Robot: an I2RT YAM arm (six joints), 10 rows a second.
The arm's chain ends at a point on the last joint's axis. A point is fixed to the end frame.
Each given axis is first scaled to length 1.
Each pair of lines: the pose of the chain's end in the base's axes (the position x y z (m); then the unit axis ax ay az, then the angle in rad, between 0 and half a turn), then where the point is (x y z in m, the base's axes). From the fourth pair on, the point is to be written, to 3 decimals.
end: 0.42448 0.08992 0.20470 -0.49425 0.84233 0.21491 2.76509
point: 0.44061 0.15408 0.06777
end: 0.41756 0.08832 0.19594 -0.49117 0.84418 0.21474 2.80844
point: 0.42825 0.14957 0.05716
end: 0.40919 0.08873 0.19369 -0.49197 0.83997 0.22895 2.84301
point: 0.41311 0.15121 0.05510
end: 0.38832 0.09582 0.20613 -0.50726 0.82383 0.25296 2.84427
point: 0.387 0.164 0.070
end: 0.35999 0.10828 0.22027 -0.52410 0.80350 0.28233 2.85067
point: 0.352 0.183 0.088
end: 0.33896 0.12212 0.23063 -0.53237 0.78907 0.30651 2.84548
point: 0.327 0.202 0.102
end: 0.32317 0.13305 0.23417 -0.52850 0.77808 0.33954 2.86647
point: 0.303 0.219 0.110
